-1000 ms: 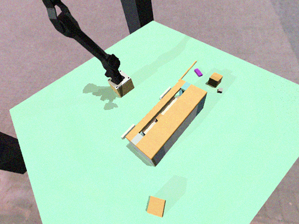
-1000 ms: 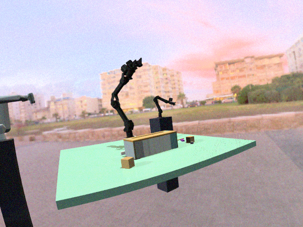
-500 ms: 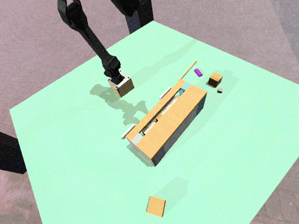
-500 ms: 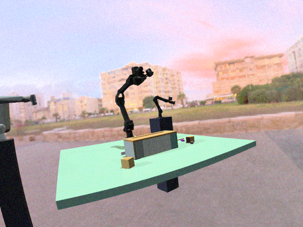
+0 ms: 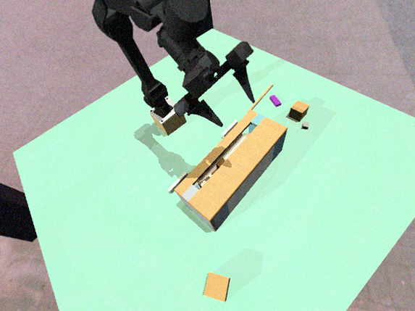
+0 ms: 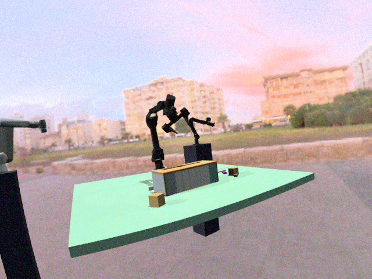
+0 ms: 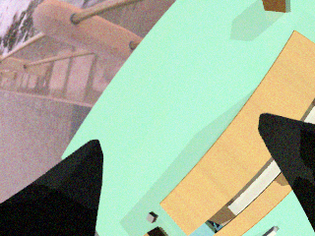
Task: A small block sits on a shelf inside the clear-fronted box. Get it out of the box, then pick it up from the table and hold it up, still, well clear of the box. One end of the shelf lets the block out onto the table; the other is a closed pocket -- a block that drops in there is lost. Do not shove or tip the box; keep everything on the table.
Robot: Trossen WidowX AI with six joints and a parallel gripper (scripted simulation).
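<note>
The tan block is 26 cm below my gripper tip, 6 cm behind it and 1 cm to the right of it. The rest, counted from my gripper tip: thin stick 39 cm to the left, 35 cm below, 17 cm behind; then tan box 29 cm below, 7 cm behind, 2 cm to the left.
</note>
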